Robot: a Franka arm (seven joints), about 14 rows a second.
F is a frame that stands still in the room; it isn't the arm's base.
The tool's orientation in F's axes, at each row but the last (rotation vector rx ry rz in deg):
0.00 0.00 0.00
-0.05 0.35 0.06
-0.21 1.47 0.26
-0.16 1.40 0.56
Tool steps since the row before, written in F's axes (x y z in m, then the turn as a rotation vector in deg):
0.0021 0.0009 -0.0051 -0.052 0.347 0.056
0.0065 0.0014 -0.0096 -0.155 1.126 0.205
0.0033 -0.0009 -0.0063 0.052 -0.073 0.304
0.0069 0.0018 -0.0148 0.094 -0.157 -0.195
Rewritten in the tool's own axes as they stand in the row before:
0.0021 0.0009 -0.0051 -0.052 0.347 0.056
0.0066 0.0014 -0.0096 -0.155 1.126 0.205
0.0035 -0.0009 -0.0062 0.044 -0.074 0.305
0.0073 0.0018 -0.0146 0.097 -0.157 -0.193

